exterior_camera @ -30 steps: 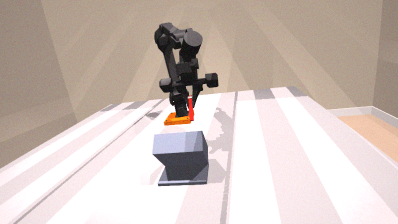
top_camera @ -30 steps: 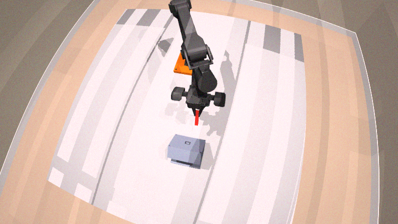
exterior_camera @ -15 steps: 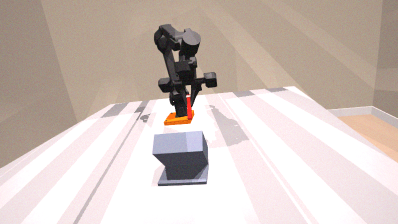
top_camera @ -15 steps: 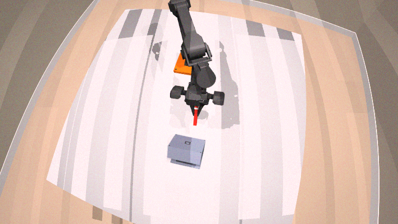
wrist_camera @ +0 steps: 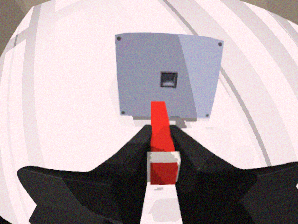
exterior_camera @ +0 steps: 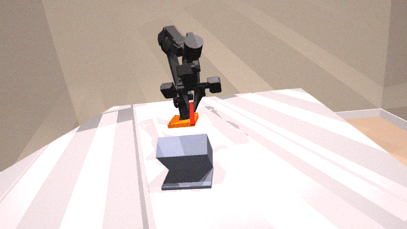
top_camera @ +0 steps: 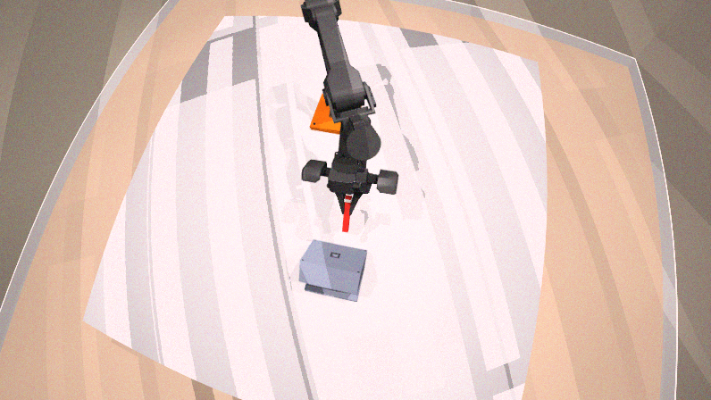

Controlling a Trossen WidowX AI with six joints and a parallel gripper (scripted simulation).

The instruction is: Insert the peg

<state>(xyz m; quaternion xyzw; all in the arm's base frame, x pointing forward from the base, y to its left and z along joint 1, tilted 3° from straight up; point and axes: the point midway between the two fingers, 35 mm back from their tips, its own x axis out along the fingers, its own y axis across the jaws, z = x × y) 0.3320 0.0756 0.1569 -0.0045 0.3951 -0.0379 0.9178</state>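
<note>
My gripper tip is now 10 cm short of the sloped panel, 8 cm above it and 2 cm to the left of it. From my gripper tip the other things lie so: red peg (1 cm behind, 1 cm above); flat foot (15 cm below, 12 cm ahead, 2 cm to the right).
</note>
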